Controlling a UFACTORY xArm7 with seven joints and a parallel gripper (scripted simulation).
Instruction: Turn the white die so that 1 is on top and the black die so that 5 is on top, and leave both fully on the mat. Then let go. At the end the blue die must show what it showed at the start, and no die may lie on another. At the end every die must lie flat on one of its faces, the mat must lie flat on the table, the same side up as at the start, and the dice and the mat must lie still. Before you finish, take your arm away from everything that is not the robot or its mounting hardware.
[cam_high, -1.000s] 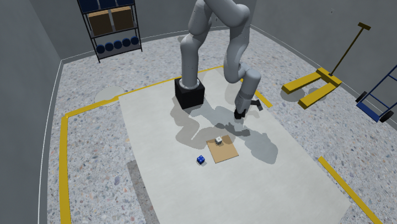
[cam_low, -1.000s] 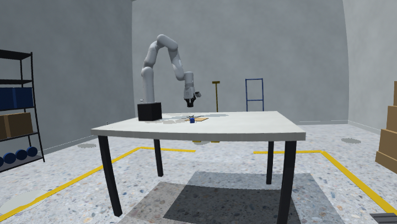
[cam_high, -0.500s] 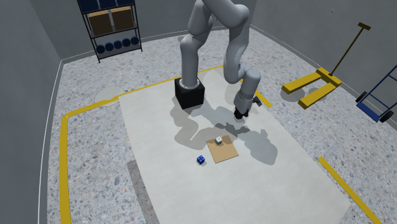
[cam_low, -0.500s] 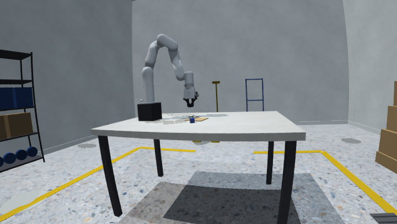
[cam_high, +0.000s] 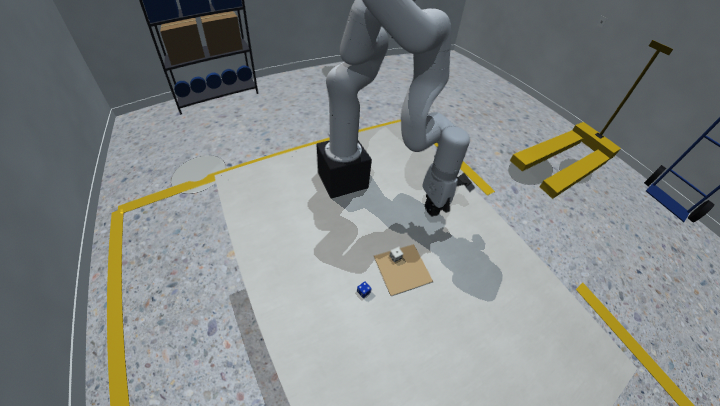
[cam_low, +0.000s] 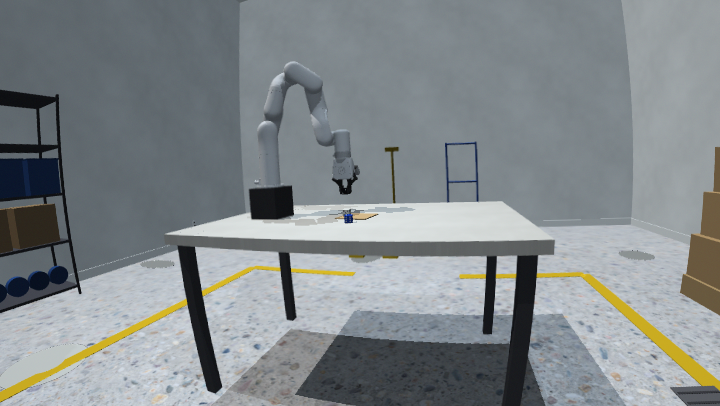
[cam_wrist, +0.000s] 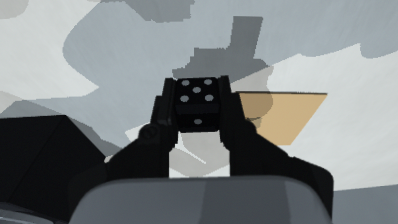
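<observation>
My gripper is now 10 mm above the black die. Also, from my hand: blue die 310 mm to the right, 90 mm below, 90 mm ahead; white die 160 mm to the right, 90 mm below, 40 mm ahead; tan mat 170 mm to the right, 110 mm below, 90 mm ahead.
</observation>
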